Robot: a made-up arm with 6 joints. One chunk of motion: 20 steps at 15 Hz.
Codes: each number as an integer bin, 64 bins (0 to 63) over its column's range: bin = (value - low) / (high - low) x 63, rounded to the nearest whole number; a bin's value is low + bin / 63 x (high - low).
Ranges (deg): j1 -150.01..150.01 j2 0..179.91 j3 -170..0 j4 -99.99..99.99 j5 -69.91..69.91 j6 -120.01..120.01
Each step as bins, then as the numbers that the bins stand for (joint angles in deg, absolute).
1 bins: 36 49 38 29 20 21
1 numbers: 21.43 139.93 -67.46 -7.94 -25.52 -40.00
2 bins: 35 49 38 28 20 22
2 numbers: 16.67 139.93 -67.46 -11.11 -25.52 -36.19
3 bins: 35 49 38 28 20 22
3 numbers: 16.67 139.93 -67.46 -11.11 -25.52 -36.19
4 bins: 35 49 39 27 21 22
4 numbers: 16.67 139.93 -64.76 -14.28 -23.30 -36.19
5 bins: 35 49 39 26 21 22
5 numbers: 16.67 139.93 -64.76 -17.46 -23.30 -36.19
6 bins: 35 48 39 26 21 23
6 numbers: 16.67 137.07 -64.76 -17.46 -23.30 -32.38
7 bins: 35 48 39 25 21 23
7 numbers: 16.67 137.07 -64.76 -20.63 -23.30 -32.38
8 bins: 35 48 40 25 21 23
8 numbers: 16.67 137.07 -62.06 -20.63 -23.30 -32.38
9 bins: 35 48 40 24 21 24
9 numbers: 16.67 137.07 -62.06 -23.81 -23.30 -28.57
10 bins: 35 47 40 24 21 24
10 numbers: 16.67 134.22 -62.06 -23.81 -23.30 -28.57
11 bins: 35 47 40 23 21 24
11 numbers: 16.67 134.22 -62.06 -26.98 -23.30 -28.57
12 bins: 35 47 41 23 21 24
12 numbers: 16.67 134.22 -59.37 -26.98 -23.30 -28.57
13 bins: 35 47 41 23 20 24
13 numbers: 16.67 134.22 -59.37 -26.98 -25.52 -28.57
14 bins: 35 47 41 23 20 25
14 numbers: 16.67 134.22 -59.37 -26.98 -25.52 -24.76
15 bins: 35 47 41 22 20 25
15 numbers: 16.67 134.22 -59.37 -30.16 -25.52 -24.76
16 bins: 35 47 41 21 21 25
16 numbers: 16.67 134.22 -59.37 -33.33 -23.30 -24.76
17 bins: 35 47 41 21 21 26
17 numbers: 16.67 134.22 -59.37 -33.33 -23.30 -20.95
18 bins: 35 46 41 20 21 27
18 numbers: 16.67 131.36 -59.37 -36.50 -23.30 -17.14
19 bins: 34 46 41 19 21 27
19 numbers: 11.91 131.36 -59.37 -39.68 -23.30 -17.14
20 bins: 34 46 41 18 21 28
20 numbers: 11.91 131.36 -59.37 -42.85 -23.30 -13.33
